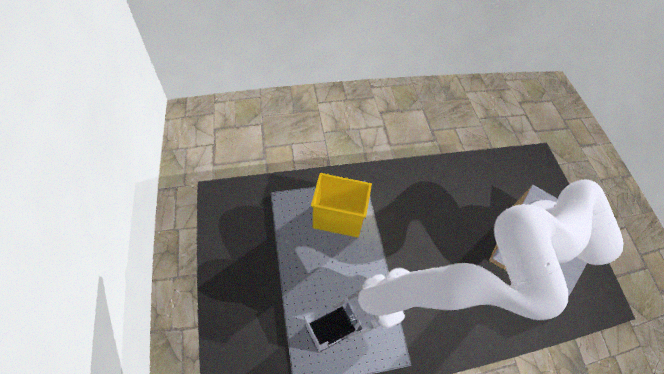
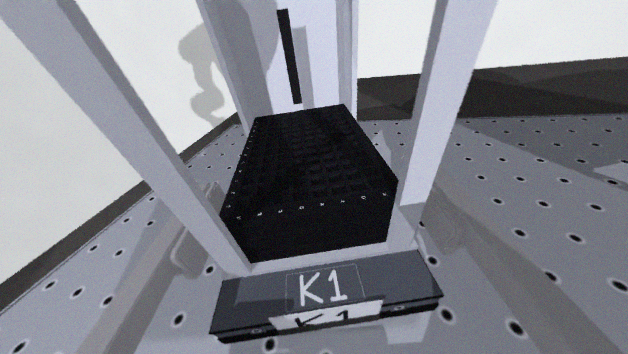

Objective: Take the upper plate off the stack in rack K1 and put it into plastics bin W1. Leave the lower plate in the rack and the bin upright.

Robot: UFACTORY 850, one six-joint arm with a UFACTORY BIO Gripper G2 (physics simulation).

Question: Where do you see a black plate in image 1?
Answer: At 335, 325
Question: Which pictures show the yellow plastics bin W1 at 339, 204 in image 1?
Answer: Image 1 only.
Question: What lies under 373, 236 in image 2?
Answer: A black plate.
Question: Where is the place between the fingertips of my gripper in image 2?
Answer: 311, 183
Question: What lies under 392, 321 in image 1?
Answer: My gripper.
